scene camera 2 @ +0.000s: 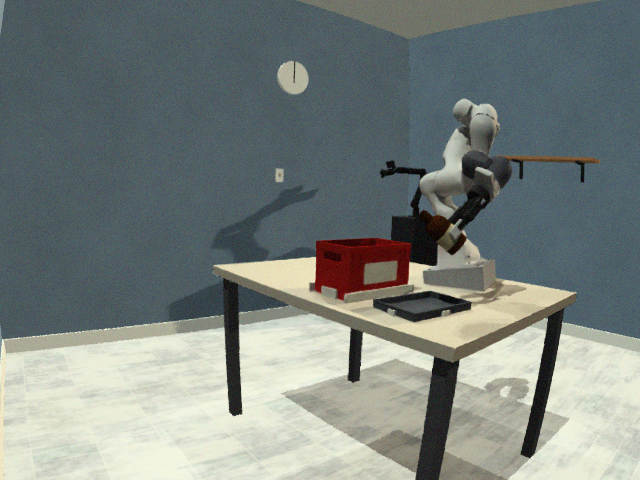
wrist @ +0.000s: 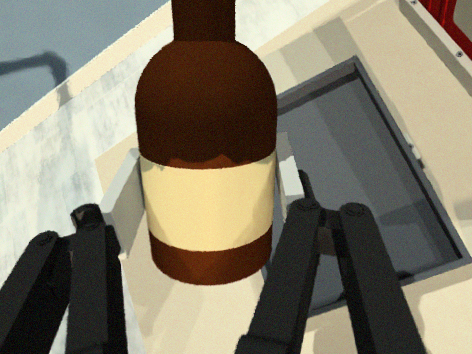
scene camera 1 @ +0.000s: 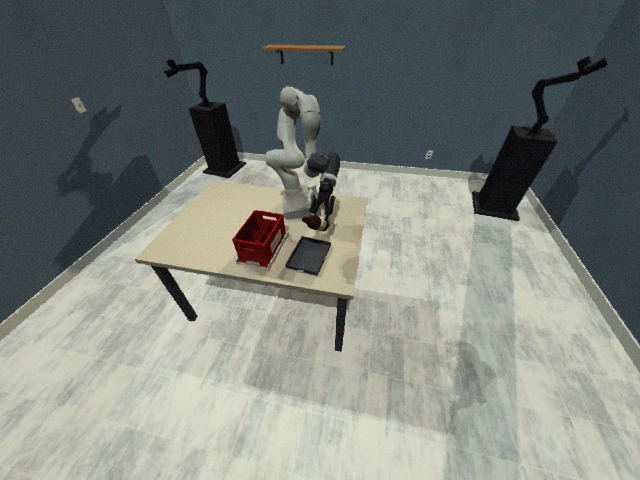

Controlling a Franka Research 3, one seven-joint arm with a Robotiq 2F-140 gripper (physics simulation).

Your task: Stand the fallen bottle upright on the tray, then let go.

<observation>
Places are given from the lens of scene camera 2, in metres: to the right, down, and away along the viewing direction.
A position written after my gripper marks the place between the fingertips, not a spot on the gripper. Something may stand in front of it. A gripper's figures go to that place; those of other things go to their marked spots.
my gripper (scene camera 2: pixel 444 238): 0.37, 0.00, 1.32
brown bottle (scene camera 2: pixel 438 227): 0.34, -0.04, 1.29
</observation>
